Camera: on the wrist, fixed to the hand. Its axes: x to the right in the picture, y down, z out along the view.
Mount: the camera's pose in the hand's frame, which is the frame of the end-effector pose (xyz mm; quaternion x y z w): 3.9 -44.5 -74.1 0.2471 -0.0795 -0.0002 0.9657
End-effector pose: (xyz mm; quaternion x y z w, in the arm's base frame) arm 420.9 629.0 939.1 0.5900 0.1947 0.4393 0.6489
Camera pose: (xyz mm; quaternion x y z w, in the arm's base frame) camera 381.0 679.8 881.6 0.7650 0.2451 0.3291 0.4964
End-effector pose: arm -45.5 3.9 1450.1 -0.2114 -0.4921 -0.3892 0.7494
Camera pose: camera -37.4 -76.5 1419.1 -0.0498 -0.6310 -0.2376 0.7368
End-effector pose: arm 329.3 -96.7 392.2 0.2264 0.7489 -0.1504 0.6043
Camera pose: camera 243.4 -97.0 402.9 0.3559 0.6381 -0.3484 0.5872
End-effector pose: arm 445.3 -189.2 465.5 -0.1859 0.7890 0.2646 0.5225
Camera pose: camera 415.4 -269.8 475.2 -0.0295 0.7857 0.0752 0.6133
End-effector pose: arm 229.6 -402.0 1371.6 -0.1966 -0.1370 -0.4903 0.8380
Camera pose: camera 195.2 -459.0 1316.3 -0.0217 -0.3201 -0.4242 0.8468
